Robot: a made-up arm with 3 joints.
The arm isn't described. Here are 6 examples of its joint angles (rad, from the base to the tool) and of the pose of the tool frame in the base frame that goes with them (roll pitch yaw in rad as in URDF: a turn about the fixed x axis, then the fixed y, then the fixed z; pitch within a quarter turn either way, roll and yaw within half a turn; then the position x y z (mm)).
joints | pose
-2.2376 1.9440 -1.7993 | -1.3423 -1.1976 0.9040 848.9 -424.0 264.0
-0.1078 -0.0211 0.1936 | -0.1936 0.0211 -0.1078 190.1 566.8 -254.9
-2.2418 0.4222 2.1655 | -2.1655 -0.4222 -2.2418 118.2 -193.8 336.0
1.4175 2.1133 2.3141 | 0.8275 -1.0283 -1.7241 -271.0 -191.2 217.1
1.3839 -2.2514 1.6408 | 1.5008 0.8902 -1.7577 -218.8 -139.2 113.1
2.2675 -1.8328 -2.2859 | -0.8557 1.3088 -0.8741 -761.0 -352.8 -44.2
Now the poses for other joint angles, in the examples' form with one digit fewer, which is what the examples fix.
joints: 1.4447 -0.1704 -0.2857
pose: 0.286 0.170 1.445 -748 166 -224
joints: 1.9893 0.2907 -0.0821
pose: 0.082 -0.291 1.989 -731 -54 -175
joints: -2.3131 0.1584 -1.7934
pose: 1.793 -0.158 -2.313 608 -713 326
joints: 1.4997 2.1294 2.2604
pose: 0.881 -1.012 -1.642 -243 -199 223
